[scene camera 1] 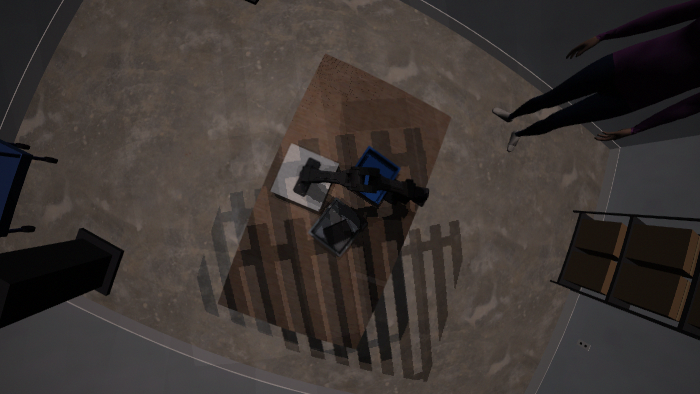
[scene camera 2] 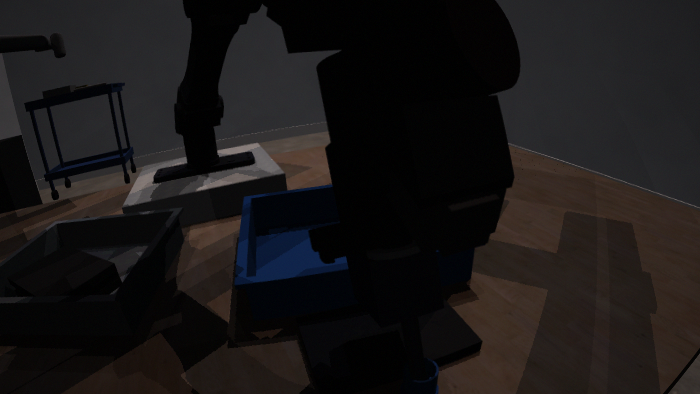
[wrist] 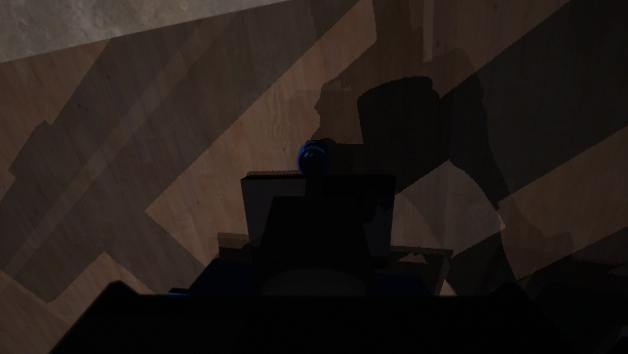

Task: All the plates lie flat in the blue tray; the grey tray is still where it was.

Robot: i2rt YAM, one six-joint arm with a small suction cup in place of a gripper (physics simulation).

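Where they show: hand, its tool point: [wrist: 314,149]; arm's base, origin of its link: [scene camera 1: 307,176] [scene camera 2: 204,168].
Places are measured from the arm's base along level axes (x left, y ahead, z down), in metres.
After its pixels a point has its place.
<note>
A dark flat plate [scene camera 2: 452,334] {x 0.198, y 0.513, z 0.042 m} [wrist: 275,192] {x 0.185, y 0.520, z 0.042 m} lies flat on the table in front of the blue tray [scene camera 1: 376,160] {x 0.266, y 0.309, z 0.050 m} [scene camera 2: 287,247] {x 0.105, y 0.281, z 0.049 m} [wrist: 220,275] {x 0.251, y 0.438, z 0.032 m}. The visible part of the blue tray's floor is bare; the arm hides the rest. The grey tray [scene camera 1: 325,230] [scene camera 2: 65,315] stands beside it and holds a dark plate or stack [scene camera 1: 339,231] {x -0.193, y 0.288, z 0.017 m} [scene camera 2: 65,272] {x -0.188, y 0.296, z 0.018 m}; the number is unclear. My gripper, a small blue suction cup [scene camera 2: 422,377] {x 0.147, y 0.554, z 0.058 m} [wrist: 313,157] {x 0.147, y 0.554, z 0.058 m}, is low, just past the loose plate's outer edge. No plate shows on it. Its underside is hidden.
The arm's base stands on a white block [scene camera 1: 285,175] {x -0.044, y -0.106, z 0.000 m} [scene camera 2: 240,200] {x 0.059, y 0.129, z 0.030 m} behind the trays. A blue cart [scene camera 1: 10,185] [scene camera 2: 90,162] stands off the table. A person [scene camera 1: 645,65] stands to the right in scene camera 1, near a shelf rack with brown boxes. Striped shadows cross the wooden table [scene camera 1: 375,80] {x 0.715, y 0.092, z 0.052 m}.
</note>
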